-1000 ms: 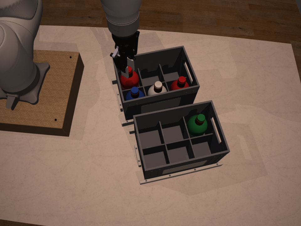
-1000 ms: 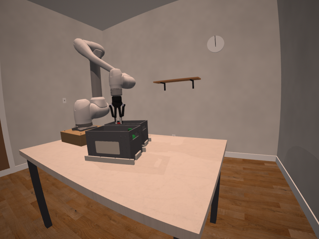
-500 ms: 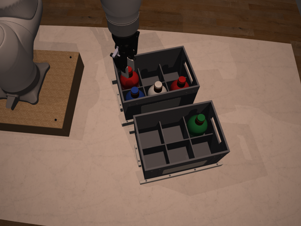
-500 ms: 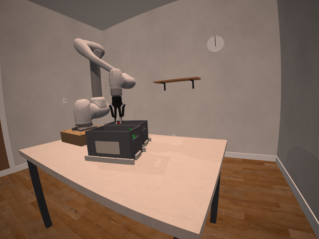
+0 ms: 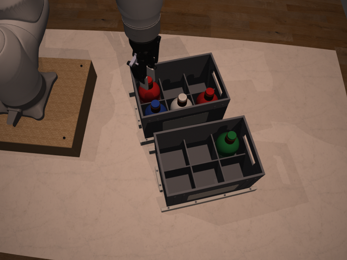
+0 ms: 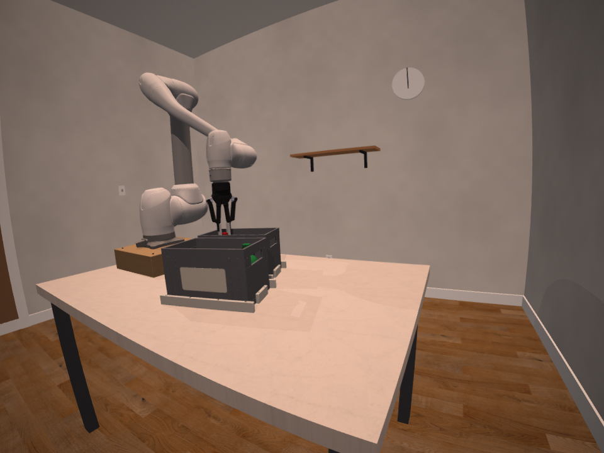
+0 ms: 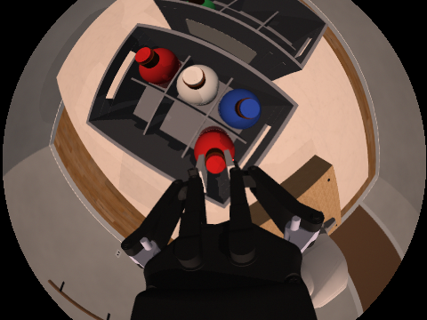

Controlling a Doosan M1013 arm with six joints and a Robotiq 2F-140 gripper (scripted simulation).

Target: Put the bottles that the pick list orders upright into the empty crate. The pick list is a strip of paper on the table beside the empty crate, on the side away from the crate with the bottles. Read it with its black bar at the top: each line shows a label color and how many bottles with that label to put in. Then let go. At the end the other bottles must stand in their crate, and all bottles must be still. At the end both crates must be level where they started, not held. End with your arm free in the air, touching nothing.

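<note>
Now: the blue bottle 40 mm ahead of my hand, 80 mm to the right of it and 90 mm below it. Also, from my hand: green bottle 270 mm ahead, 150 mm to the right, 90 mm below; pick list 40 mm ahead, 130 mm to the left, 170 mm below; white bottle 120 mm ahead, 50 mm to the right, 90 mm below.
</note>
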